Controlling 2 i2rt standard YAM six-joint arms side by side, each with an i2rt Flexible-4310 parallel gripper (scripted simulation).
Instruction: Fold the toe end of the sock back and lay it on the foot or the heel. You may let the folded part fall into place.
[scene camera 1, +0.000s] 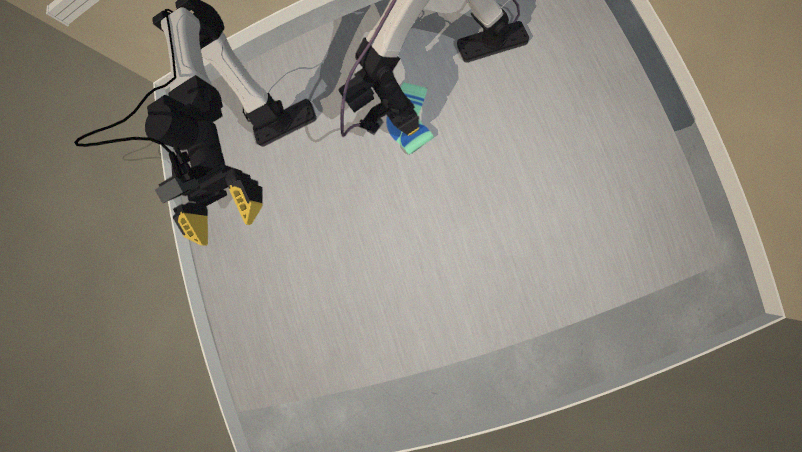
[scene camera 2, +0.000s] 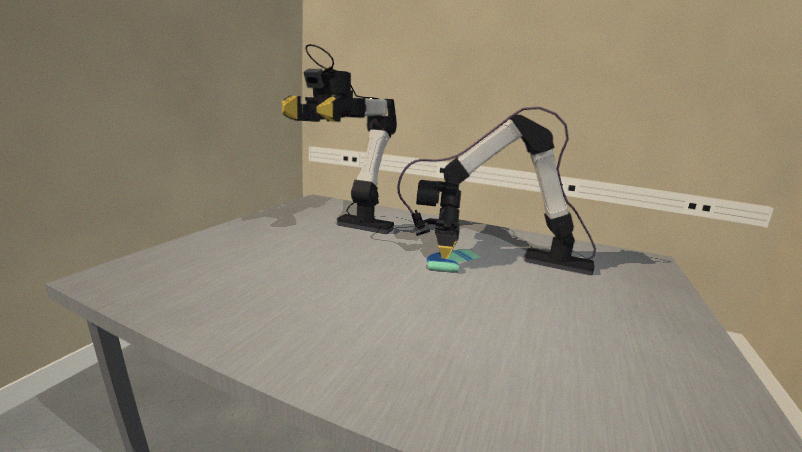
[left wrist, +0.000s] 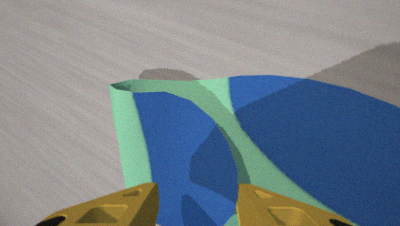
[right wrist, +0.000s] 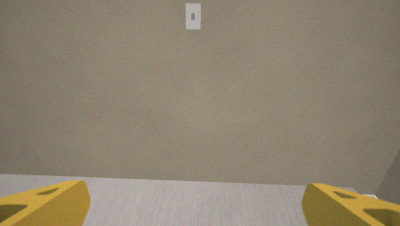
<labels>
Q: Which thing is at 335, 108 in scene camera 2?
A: My right gripper.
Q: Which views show my right gripper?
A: Scene camera 1, scene camera 2 and the right wrist view only.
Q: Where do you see my left gripper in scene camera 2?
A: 444, 258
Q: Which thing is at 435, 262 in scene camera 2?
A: A mint-green sock.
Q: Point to my left gripper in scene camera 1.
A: At 410, 129
</labels>
